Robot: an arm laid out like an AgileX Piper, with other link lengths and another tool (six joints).
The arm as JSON. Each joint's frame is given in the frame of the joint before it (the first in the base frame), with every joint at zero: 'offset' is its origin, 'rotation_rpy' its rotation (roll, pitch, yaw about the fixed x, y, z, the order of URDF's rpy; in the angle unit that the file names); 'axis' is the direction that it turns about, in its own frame. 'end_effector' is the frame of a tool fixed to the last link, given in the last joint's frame.
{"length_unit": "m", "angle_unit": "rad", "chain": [
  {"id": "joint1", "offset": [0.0, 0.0, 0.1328], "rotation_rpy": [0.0, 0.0, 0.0], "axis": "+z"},
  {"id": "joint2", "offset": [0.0, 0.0, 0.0], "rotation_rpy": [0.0, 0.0, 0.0], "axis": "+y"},
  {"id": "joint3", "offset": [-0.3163, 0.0, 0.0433], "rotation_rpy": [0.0, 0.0, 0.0], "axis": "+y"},
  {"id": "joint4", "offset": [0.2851, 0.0, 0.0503], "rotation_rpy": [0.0, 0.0, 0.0], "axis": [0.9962, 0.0, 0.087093]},
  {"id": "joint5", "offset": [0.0, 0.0, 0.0], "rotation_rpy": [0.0, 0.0, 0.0], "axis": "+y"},
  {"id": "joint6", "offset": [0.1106, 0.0, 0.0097], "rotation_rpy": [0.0, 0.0, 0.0], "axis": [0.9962, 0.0, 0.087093]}
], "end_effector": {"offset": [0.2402, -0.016, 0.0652], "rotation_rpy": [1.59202, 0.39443, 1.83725]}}
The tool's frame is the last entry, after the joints.
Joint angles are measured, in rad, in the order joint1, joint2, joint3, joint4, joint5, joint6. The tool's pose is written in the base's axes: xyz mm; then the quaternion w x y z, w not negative. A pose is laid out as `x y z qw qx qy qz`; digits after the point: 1 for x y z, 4 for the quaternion.
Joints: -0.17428 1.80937 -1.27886 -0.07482 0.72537 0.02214
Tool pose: 554.3 -130.2 20.2 0.0794 0.5905 0.7878 0.1563
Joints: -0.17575 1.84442 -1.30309 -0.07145 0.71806 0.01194
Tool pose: 562.5 -131.2 12.3 0.0773 0.5881 0.7900 0.1553
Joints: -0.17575 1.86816 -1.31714 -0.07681 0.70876 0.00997
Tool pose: 568.1 -133.0 6.7 0.0779 0.5861 0.7918 0.1531
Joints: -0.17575 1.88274 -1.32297 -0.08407 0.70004 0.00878
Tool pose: 571.3 -134.7 2.5 0.0789 0.5840 0.7938 0.1503
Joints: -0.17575 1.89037 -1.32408 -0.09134 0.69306 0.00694
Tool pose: 572.8 -136.2 0.0 0.0801 0.5816 0.7960 0.1476
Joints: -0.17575 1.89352 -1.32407 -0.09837 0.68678 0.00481
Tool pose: 574.3 -137.5 -0.5 0.0825 0.5789 0.7981 0.1454
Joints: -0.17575 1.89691 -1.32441 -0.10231 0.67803 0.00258
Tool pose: 576.7 -138.3 -0.7 0.0854 0.5765 0.7996 0.1450
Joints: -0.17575 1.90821 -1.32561 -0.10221 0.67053 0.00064
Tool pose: 578.0 -138.2 -5.5 0.0841 0.5757 0.8004 0.1444
